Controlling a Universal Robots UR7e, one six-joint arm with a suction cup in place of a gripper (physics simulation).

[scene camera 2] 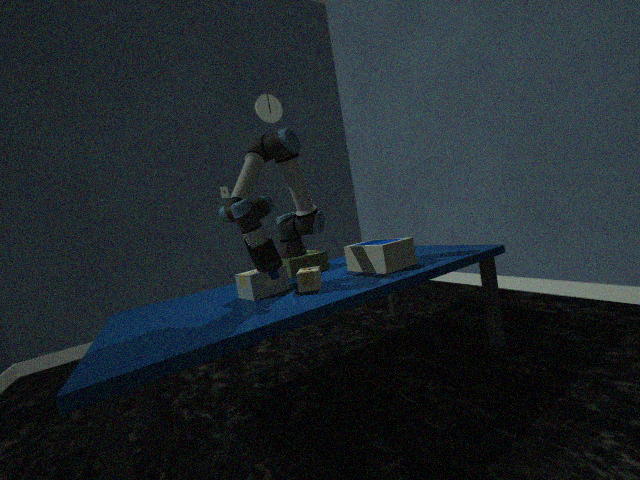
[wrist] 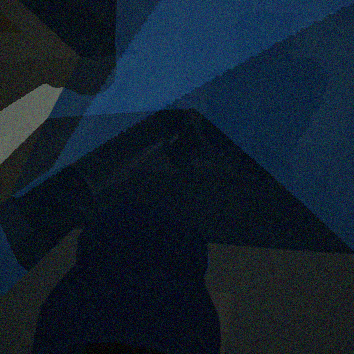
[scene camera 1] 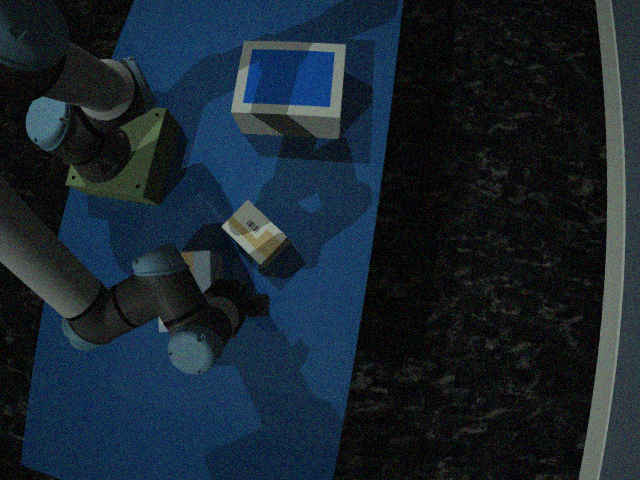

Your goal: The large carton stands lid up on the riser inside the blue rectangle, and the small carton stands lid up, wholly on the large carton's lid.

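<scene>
The large carton (scene camera 1: 202, 267) (scene camera 2: 251, 286) lies on the blue table (scene camera 1: 154, 413) (scene camera 2: 180, 320), mostly hidden under my arm in the overhead view. The small carton (scene camera 1: 254, 233) (scene camera 2: 309, 278) stands on the table just beside it, barcode lid up. The pale riser (scene camera 1: 287, 124) (scene camera 2: 385, 256) stands further along the table; the blue rectangle (scene camera 1: 289, 77) on its top is bare. My suction cup (scene camera 1: 260, 305) (scene camera 2: 276, 270) (wrist: 140, 228) is low at the large carton's edge, near the table top. It holds nothing. Whether it touches the carton is hidden.
A green base block (scene camera 1: 135, 170) (scene camera 2: 310, 258) carries the arm at the table's back edge. The arm's elbow and wrist links hang over the large carton. The table's long edge runs close behind the small carton and the riser. Dark floor lies beyond.
</scene>
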